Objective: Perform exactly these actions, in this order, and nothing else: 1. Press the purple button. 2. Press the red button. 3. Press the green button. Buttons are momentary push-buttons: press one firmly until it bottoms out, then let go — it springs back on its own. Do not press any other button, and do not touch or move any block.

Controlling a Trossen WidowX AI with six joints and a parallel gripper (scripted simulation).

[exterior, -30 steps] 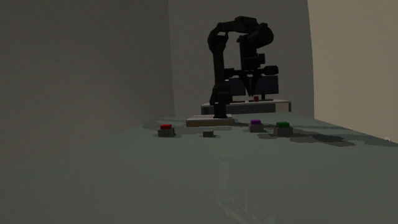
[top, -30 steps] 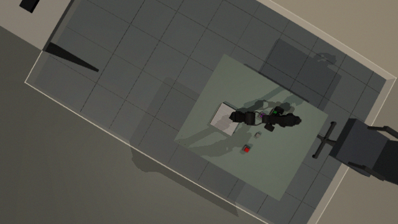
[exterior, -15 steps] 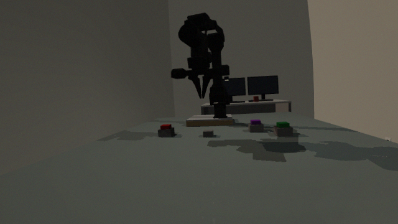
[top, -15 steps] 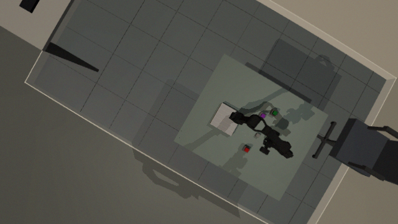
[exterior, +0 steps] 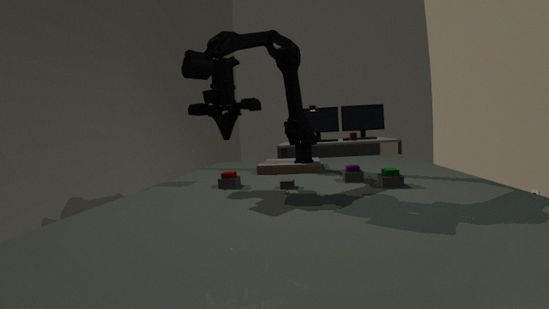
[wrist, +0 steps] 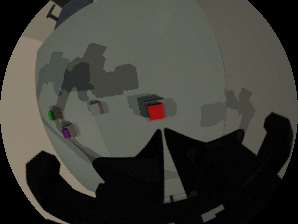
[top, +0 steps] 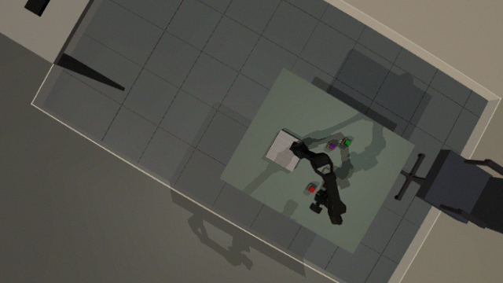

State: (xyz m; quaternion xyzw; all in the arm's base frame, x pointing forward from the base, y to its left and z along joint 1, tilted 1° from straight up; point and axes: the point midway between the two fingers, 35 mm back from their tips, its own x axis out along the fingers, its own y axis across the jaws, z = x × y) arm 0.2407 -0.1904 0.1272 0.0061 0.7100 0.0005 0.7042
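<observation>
Now: gripper tip 9 cm above the red button. The rest, counted from my gripper tip: purple button 3 cm behind, 32 cm to the left, 9 cm below; green button 5 cm ahead, 40 cm to the left, 9 cm below; small grey block 3 cm ahead, 16 cm to the left, 12 cm below.
</observation>
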